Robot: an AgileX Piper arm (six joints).
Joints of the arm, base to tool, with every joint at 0 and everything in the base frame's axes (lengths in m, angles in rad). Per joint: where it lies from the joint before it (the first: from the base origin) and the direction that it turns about. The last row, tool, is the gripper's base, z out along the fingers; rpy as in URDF.
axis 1: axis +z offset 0 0 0.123
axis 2: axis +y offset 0 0 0
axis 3: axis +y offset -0.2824 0 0.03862
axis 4: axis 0.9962 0 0.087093 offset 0.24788 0 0.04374
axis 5: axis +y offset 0 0 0
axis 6: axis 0.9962 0 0.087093 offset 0.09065 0 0.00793
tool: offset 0 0 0 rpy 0 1.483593 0
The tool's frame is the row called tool.
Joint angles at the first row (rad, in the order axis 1, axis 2, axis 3, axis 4, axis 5, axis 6):
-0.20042, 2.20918, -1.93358, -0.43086, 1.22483, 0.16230
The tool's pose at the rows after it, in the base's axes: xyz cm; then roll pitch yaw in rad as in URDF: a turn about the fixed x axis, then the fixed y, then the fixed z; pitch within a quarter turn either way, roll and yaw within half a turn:
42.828, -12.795, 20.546, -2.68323, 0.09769, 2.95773
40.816, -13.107, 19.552, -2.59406, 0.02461, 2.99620
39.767, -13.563, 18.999, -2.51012, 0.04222, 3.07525
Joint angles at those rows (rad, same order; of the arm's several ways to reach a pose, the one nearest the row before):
-0.20042, 2.16298, -1.79207, -0.48822, 1.22301, 0.16071
-0.20041, 2.11846, -1.65869, -0.58861, 1.20585, 0.16954
-0.20270, 2.07661, -1.54499, -0.70705, 1.10444, 0.19925

